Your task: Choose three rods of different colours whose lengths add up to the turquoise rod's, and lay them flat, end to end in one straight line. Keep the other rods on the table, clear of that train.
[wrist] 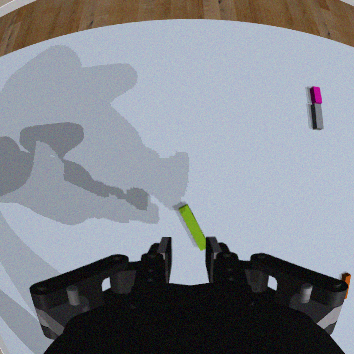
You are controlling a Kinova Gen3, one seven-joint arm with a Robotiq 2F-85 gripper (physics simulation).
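Places are measured from the arm's base along level axes (x ahead, y left, z up), in centimetres.
Pixels of known places: gripper, fingertip midpoint: (188,248).
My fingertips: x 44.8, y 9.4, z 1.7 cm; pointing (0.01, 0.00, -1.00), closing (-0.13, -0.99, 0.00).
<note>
For each thing: its top centre in the pictures, then the offset to it from my fingertips. Level surfaces: height alone.
- magenta rod, top centre: (317,93) dz -6.5, dx +12.6, dy -17.5 cm
- grey rod, top centre: (318,115) dz -6.5, dx +10.0, dy -16.9 cm
- lime green rod, top centre: (193,228) dz -6.5, dx -0.1, dy -0.6 cm
- pale blue table, surface height: dz -7.5 cm
A magenta rod (316,95) and a grey rod (317,116) lie flat at the upper right, end to end in one line. A lime green rod (193,227) lies flat and slanted near the middle, its lower end close to the right fingertip in the view. Part of an orange rod (347,285) shows at the right edge; the gripper's linkage hides some of it. My gripper (188,248) is open, with nothing between its fingers, and is above the table. The turquoise rod does not show in this view.
The pale blue table (240,75) has a curved far edge, with wooden floor (200,9) beyond it. The arm's shadow covers the left part of the table.
</note>
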